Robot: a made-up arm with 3 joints.
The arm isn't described. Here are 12 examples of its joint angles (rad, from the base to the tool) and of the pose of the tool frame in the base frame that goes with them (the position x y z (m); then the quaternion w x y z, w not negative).
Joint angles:
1: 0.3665 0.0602 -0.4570
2: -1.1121 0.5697 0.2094
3: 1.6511 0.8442 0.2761
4: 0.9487 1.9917 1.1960
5: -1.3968 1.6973 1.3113
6: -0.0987 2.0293 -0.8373
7: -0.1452 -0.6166 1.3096
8: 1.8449 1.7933 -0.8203
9: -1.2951 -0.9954 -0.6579
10: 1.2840 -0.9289 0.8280
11: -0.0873 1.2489 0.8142
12: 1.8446 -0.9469 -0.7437
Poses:
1: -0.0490 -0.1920 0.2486 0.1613 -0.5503 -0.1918 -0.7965
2: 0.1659 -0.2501 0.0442 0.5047 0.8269 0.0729 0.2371
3: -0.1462 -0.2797 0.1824 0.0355 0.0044 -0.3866 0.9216
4: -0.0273 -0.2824 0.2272 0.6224 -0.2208 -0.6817 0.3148
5: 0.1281 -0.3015 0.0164 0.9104 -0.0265 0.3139 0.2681
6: 0.1897 -0.3070 0.0654 0.6498 0.6382 0.1695 0.3764
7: 0.0548 -0.3417 0.2434 0.2325 0.7597 -0.3801 0.4736
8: -0.0693 -0.2615 0.2540 0.2560 0.0882 -0.2359 0.9333
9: 0.2033 -0.2912 0.2018 0.4966 -0.7957 0.2281 -0.2613
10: -0.1358 -0.3870 0.1858 0.4216 -0.3435 0.0260 -0.8388
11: 0.1085 -0.2584 0.1916 0.7617 0.2683 -0.2365 0.5403
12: -0.1870 -0.4279 -0.0085 0.4198 0.2875 -0.6604 -0.5522
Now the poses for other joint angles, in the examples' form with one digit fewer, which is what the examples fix.
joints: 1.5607 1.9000 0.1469
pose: -0.061 -0.313 0.253 0.410 0.018 -0.602 0.684
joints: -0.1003 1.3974 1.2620
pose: 0.083 -0.256 0.197 0.829 0.029 -0.329 0.451
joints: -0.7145 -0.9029 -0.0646
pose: 0.135 -0.276 0.250 0.334 -0.846 0.140 -0.392
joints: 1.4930 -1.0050 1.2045
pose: -0.118 -0.415 0.160 0.416 -0.342 0.119 -0.834
